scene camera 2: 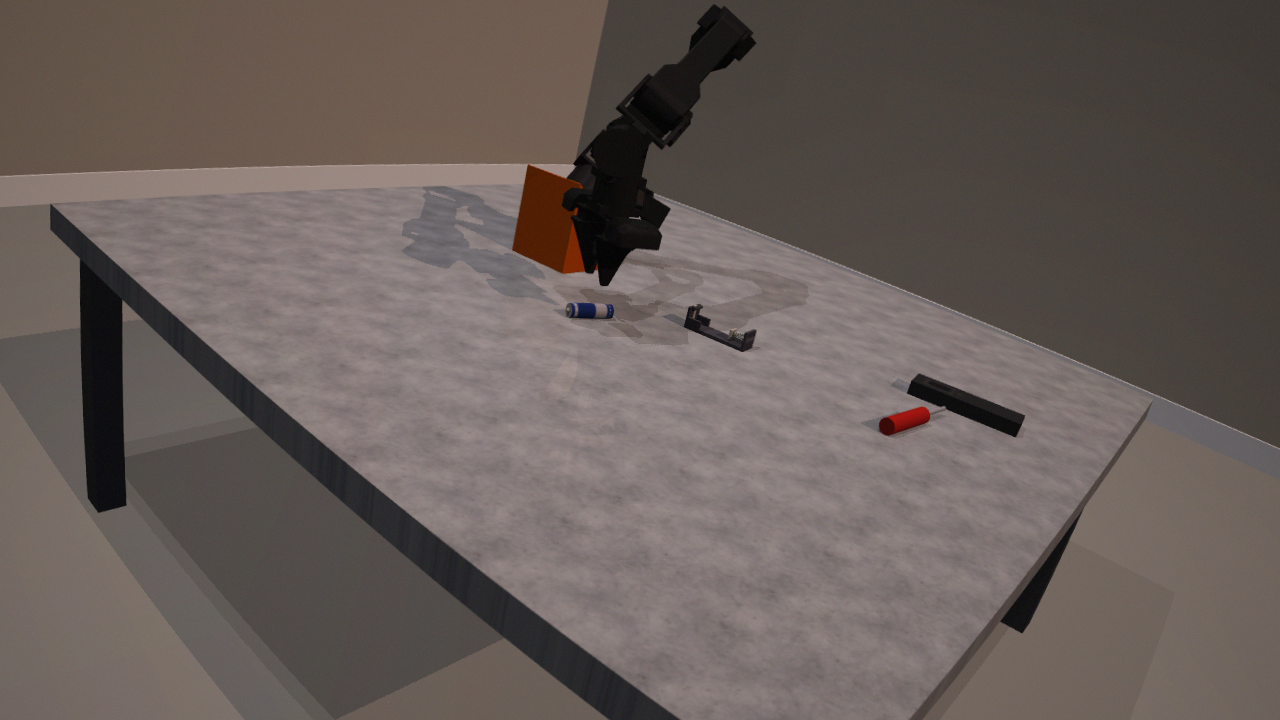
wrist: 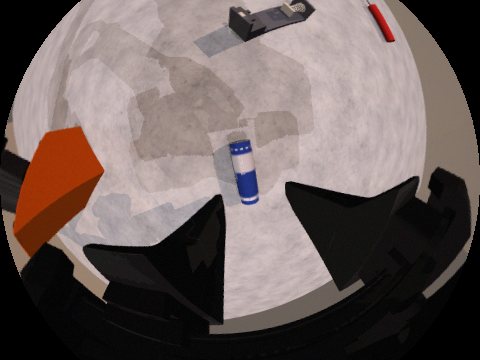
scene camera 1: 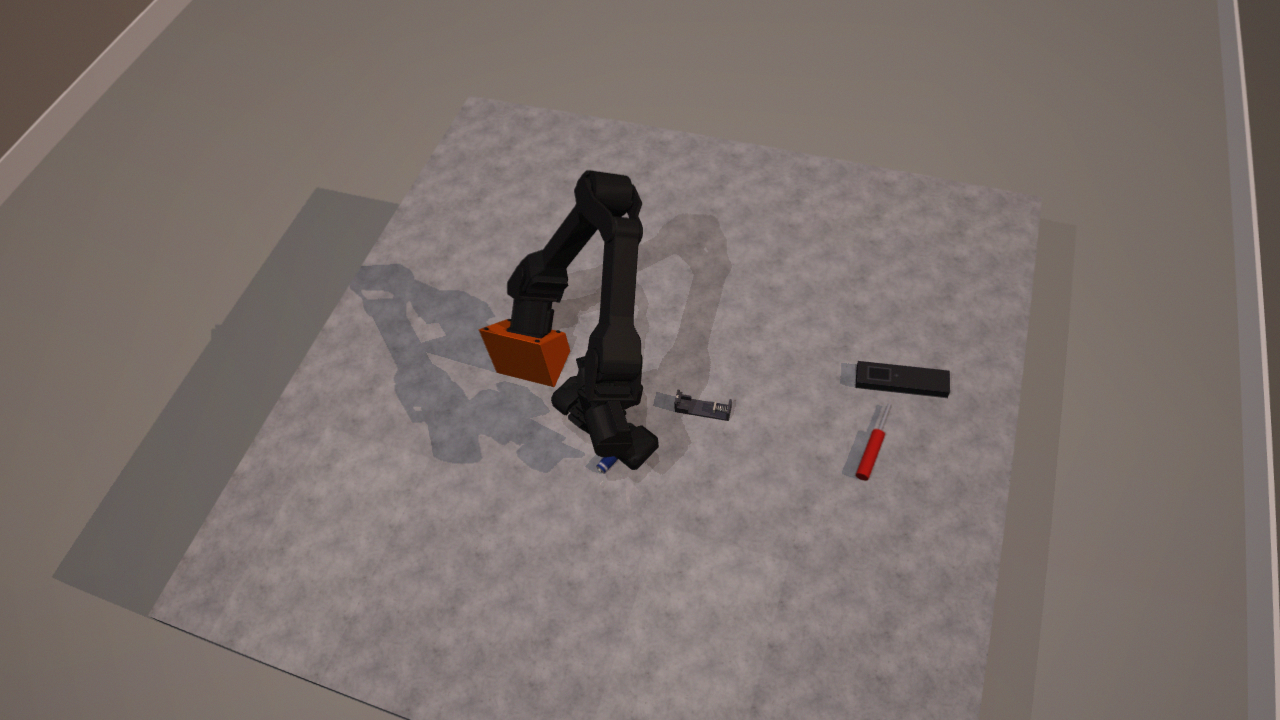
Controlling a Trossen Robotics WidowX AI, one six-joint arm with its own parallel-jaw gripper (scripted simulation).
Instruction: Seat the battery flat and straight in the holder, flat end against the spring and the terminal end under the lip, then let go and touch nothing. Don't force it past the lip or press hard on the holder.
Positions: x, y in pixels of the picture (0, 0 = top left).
Labels:
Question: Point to a black remote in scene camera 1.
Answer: At 874, 376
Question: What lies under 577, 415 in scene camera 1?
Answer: The gripper.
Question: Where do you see a black remote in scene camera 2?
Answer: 933, 391

